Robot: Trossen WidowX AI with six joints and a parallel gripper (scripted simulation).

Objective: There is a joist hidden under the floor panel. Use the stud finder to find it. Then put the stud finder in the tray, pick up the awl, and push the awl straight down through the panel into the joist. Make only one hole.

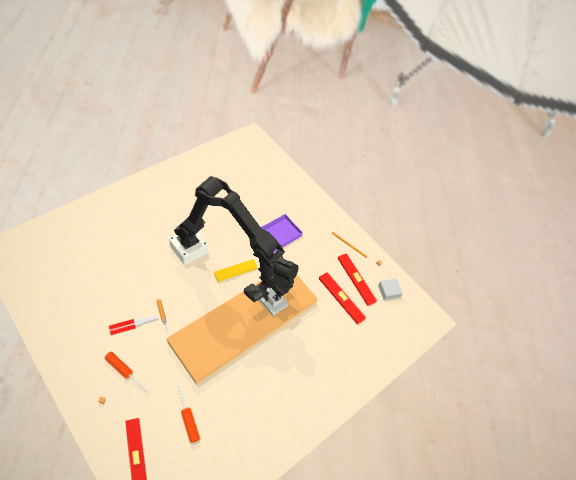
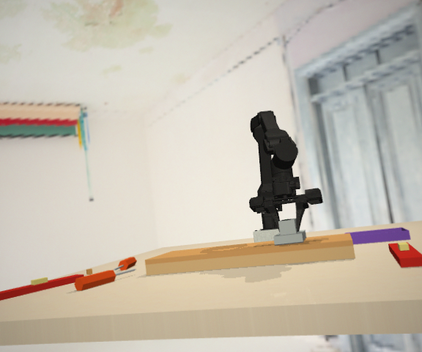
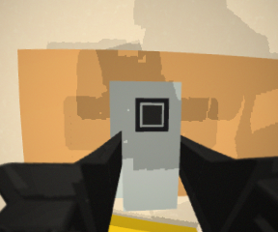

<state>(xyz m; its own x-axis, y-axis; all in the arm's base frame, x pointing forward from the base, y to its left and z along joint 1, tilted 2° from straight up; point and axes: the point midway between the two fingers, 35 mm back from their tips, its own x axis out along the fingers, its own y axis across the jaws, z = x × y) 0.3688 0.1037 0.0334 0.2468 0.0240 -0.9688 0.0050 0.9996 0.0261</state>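
Right now my gripper tip is 230 mm past the purple tray, 220 mm to the right of it and 50 mm above it. From my gripper tip the other things lie so: square indicator 20 mm ahead, 30 mm above; then yellow block 190 mm behind, 20 mm to the right, 60 mm below; then stud finder 10 mm ahead, 20 mm above.
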